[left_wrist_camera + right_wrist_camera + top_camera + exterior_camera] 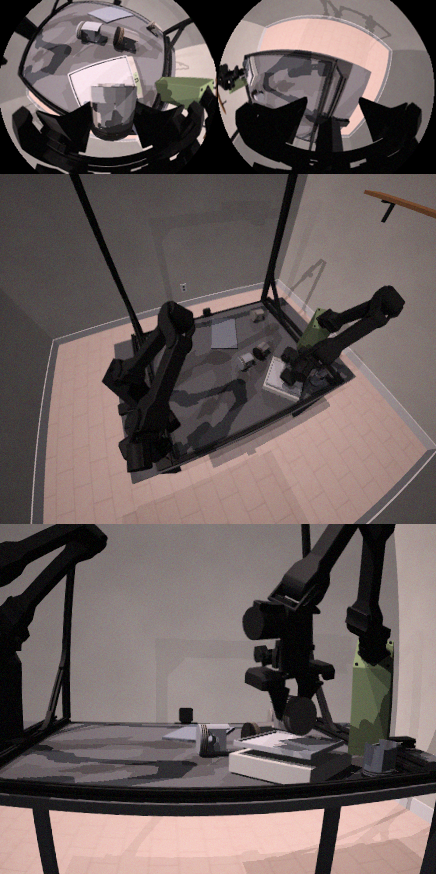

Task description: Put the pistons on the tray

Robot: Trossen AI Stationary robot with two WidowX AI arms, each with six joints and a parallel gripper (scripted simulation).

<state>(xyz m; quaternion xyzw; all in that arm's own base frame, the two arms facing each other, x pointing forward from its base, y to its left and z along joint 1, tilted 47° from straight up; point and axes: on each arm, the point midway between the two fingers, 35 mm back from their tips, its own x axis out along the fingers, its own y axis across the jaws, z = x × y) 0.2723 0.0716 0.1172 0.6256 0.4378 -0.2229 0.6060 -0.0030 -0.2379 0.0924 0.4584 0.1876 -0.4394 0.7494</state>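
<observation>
The white scale pan lies 1 cm to the left of my left hand and 9 cm below it. Round my left hand: flat grey steel tray: 41 cm behind, 16 cm to the right, 14 cm below; then piston: 46 cm behind, 7 cm to the left, 11 cm below.
</observation>
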